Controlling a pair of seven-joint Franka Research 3 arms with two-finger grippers.
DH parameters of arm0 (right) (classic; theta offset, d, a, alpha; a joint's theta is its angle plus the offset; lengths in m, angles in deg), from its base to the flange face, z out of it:
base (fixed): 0 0 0 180
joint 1: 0 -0.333 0 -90
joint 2: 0 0 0 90
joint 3: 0 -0.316 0.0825 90
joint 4: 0 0 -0.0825 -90
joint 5: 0 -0.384 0 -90
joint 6: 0 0 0.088 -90
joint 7: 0 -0.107 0 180
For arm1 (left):
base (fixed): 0 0 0 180
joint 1: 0 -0.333 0 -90
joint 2: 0 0 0 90
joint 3: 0 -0.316 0.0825 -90
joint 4: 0 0 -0.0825 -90
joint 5: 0 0.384 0 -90
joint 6: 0 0 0.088 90
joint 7: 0 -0.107 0 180
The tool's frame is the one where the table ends.
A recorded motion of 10 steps. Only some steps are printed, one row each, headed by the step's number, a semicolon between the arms.
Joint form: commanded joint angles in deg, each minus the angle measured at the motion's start. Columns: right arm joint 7, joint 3, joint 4, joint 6, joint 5, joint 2, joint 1; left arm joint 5, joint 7, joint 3, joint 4, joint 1, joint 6, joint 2.
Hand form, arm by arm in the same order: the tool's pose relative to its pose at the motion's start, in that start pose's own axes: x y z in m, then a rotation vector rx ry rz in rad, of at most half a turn. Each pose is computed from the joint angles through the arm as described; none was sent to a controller.
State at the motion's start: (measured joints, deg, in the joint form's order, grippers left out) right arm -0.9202 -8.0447 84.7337 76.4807 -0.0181 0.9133 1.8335; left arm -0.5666 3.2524 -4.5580 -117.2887 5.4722 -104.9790 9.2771
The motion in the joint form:
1: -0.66 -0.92 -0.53 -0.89 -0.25 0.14 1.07; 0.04 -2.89 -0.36 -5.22 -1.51 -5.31 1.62
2: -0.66 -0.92 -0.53 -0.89 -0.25 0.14 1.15; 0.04 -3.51 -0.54 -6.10 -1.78 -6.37 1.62
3: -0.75 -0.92 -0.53 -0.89 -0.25 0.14 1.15; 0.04 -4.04 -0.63 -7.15 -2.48 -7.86 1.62
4: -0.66 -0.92 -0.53 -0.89 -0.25 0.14 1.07; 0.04 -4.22 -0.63 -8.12 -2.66 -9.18 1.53
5: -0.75 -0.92 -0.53 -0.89 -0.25 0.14 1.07; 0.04 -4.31 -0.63 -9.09 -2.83 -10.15 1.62
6: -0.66 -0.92 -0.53 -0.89 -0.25 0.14 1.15; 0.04 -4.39 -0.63 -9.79 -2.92 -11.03 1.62
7: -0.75 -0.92 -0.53 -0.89 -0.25 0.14 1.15; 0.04 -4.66 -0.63 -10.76 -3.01 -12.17 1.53
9: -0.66 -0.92 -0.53 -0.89 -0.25 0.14 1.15; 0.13 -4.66 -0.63 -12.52 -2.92 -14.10 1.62
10: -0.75 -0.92 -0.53 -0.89 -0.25 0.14 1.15; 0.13 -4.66 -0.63 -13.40 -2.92 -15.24 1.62
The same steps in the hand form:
1: -0.0032 0.0007 -0.0038 0.0039 -0.0040 0.0131; -0.0074 -0.0172 0.0214 -0.0047 0.0303 0.0181
2: -0.0032 0.0014 -0.0038 0.0040 -0.0040 0.0145; -0.0077 -0.0212 0.0271 -0.0054 0.0336 0.0210
3: -0.0032 0.0014 -0.0038 0.0040 -0.0040 0.0161; -0.0078 -0.0281 0.0334 -0.0060 0.0415 0.0163
4: -0.0032 0.0007 -0.0038 0.0039 -0.0040 0.0131; -0.0079 -0.0297 0.0401 -0.0058 0.0462 0.0161
5: -0.0032 0.0007 -0.0038 0.0039 -0.0040 0.0147; -0.0093 -0.0312 0.0459 -0.0059 0.0478 0.0146
6: -0.0032 0.0014 -0.0038 0.0040 -0.0040 0.0145; -0.0099 -0.0320 0.0503 -0.0059 0.0510 0.0144
7: -0.0032 0.0014 -0.0038 0.0040 -0.0040 0.0161; -0.0107 -0.0328 0.0573 -0.0055 0.0524 0.0173
9: -0.0032 0.0014 -0.0038 0.0040 -0.0040 0.0145; -0.0133 -0.0321 0.0680 -0.0041 0.0569 0.0194
10: -0.0032 0.0014 -0.0038 0.0040 -0.0040 0.0161; -0.0143 -0.0322 0.0734 -0.0039 0.0614 0.0193

